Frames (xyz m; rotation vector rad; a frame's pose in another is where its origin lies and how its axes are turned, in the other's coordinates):
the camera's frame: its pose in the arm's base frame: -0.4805 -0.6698 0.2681 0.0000 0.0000 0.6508
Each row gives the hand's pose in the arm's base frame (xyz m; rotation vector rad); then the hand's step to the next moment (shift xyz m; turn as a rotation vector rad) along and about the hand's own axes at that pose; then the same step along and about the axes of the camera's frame.
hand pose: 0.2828 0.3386 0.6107 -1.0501 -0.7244 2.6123
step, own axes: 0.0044 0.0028 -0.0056 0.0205 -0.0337 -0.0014
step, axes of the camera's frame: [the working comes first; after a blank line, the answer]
step, axes of the arm's base frame: 0.0007 0.0013 -0.0075 -0.0126 0.0371 0.0049

0.0013 0.0006 -0.0075 0.0124 0.0371 0.0049
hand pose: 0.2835 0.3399 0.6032 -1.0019 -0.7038 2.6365
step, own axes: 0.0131 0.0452 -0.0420 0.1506 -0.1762 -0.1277
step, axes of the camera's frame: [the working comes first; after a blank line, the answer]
step, axes of the arm's base frame: 0.0165 -0.0190 -0.0578 -0.0171 0.2526 -0.0770

0.0016 -0.0251 -0.0578 0.1394 0.2113 -0.0770
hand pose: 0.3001 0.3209 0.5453 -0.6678 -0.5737 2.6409
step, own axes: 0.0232 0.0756 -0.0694 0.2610 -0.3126 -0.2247
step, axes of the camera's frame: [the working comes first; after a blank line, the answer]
step, axes of the arm's base frame: -0.0014 -0.0342 -0.0995 -0.0262 0.4450 -0.1327

-0.0219 -0.0264 -0.0995 0.2487 0.3699 -0.1327
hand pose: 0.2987 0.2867 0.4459 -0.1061 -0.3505 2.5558
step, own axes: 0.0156 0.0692 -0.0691 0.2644 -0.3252 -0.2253
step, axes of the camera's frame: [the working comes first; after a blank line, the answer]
step, axes of the arm's base frame: -0.0387 -0.0323 -0.0853 -0.0225 0.4572 -0.1299

-0.0503 -0.0023 -0.0853 0.2591 0.3774 -0.1299
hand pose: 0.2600 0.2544 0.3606 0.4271 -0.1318 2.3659
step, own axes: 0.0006 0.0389 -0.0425 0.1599 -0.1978 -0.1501
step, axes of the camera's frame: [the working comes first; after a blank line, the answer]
step, axes of the arm's base frame: -0.0380 -0.0193 -0.0388 -0.0165 0.2803 -0.0916

-0.0419 0.0077 -0.0388 0.1566 0.2330 -0.0916
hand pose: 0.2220 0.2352 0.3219 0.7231 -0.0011 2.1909
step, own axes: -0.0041 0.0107 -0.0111 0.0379 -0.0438 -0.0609
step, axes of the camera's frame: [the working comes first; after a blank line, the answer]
step, axes of the arm's base frame: -0.0110 -0.0075 -0.0088 -0.0187 0.0703 -0.0422

-0.0133 0.0007 -0.0088 0.0277 0.0672 -0.0422
